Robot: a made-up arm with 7 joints. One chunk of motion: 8 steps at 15 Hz.
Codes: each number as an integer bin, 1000 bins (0 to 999) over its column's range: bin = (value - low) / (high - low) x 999, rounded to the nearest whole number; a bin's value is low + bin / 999 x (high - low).
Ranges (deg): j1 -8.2..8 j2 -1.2..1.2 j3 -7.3..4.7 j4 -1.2..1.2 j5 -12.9..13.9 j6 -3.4..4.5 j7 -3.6..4
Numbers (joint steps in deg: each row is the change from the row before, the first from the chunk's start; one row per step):
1: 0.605 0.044 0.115 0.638 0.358 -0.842 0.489
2: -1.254 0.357 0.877 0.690 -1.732 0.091 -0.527
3: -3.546 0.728 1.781 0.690 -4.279 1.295 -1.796
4: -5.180 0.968 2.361 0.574 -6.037 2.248 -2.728
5: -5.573 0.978 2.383 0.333 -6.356 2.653 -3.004
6: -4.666 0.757 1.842 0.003 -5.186 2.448 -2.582
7: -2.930 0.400 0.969 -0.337 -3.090 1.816 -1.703
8: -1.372 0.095 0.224 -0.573 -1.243 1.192 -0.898
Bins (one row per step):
1: 543 518 617 765 494 323 537
2: 428 648 681 787 416 441 404
3: 287 803 756 787 321 594 237
4: 186 902 804 738 256 714 115
5: 162 907 806 638 244 765 78
6: 218 815 761 501 288 740 134
7: 325 666 688 359 366 660 249
8: 421 539 626 261 435 581 355

